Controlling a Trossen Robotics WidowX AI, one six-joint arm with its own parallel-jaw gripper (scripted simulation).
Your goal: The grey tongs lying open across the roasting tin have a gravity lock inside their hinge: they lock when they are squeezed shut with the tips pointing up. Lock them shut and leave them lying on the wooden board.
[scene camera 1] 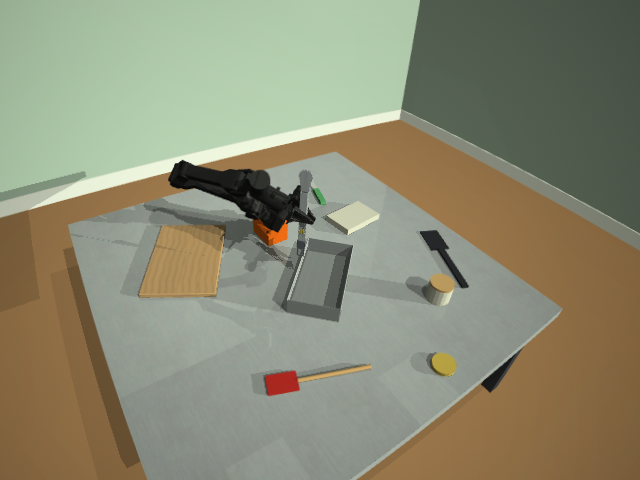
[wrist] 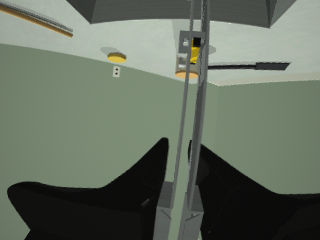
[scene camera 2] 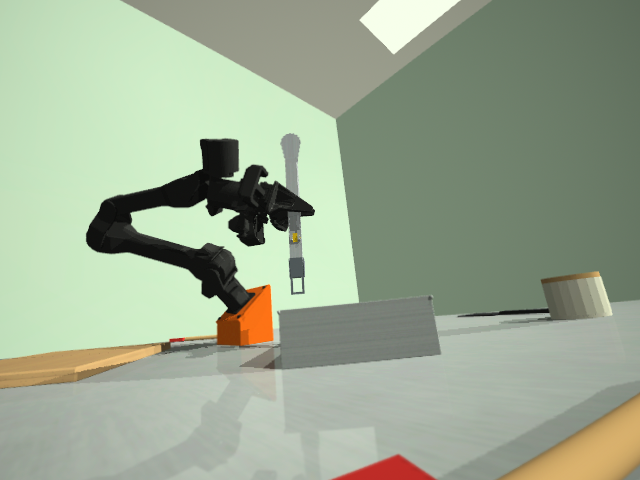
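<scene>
The gripper is visible in scene camera 1, in scene camera 2 and in the wrist view [178, 145]. On the gripper, [scene camera 1: 293, 214] and [scene camera 2: 278, 200] are the same spot. A cream block appears in scene camera 1 [353, 217]; the block is out of frame in the wrist view, and scene camera 2 does not show it, hidden as it is by a grey roasting tin.
</scene>
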